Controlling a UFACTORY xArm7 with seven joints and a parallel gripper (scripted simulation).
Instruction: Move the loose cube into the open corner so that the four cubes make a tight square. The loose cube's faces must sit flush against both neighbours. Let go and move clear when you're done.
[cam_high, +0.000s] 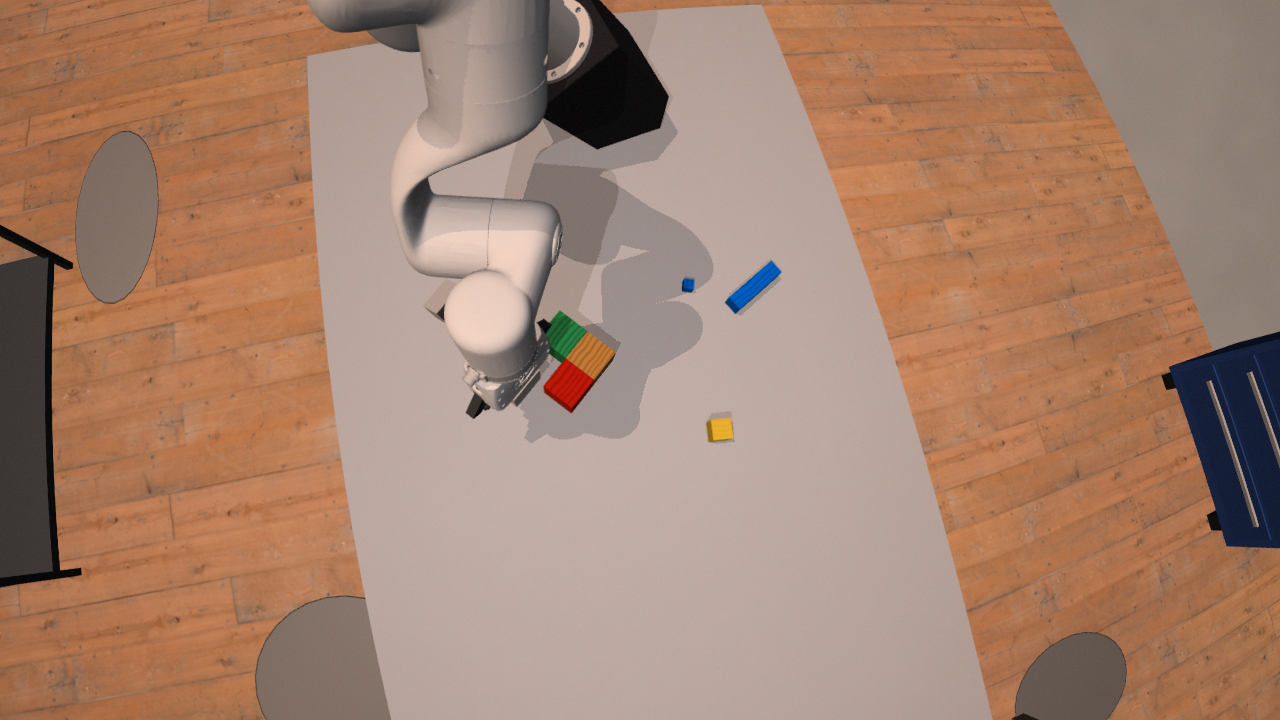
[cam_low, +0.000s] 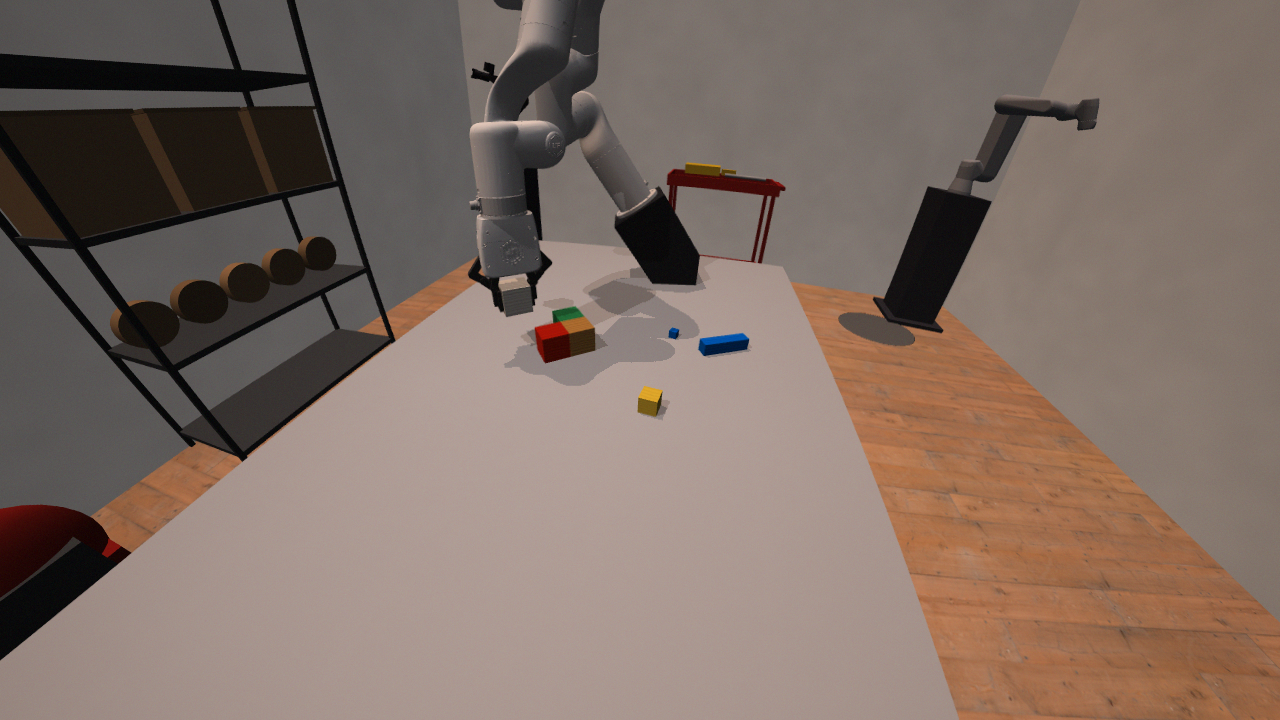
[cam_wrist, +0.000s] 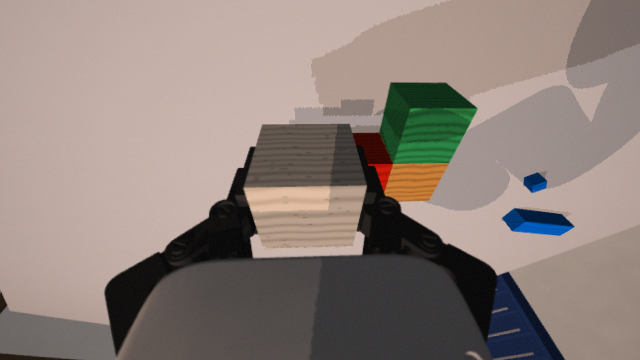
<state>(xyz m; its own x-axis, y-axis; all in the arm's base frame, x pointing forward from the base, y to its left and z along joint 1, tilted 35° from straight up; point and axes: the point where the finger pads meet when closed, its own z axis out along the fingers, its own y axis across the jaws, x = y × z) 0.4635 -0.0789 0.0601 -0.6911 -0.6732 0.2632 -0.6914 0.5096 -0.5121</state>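
Now: hand right at the white cube. The rest, counted from my hand: red cube (80 mm below, 70 mm to the left, 10 mm ahead); then orange cube (110 mm to the left, 80 mm below, 30 mm behind); then green cube (80 mm below, 70 mm to the left, 70 mm behind).
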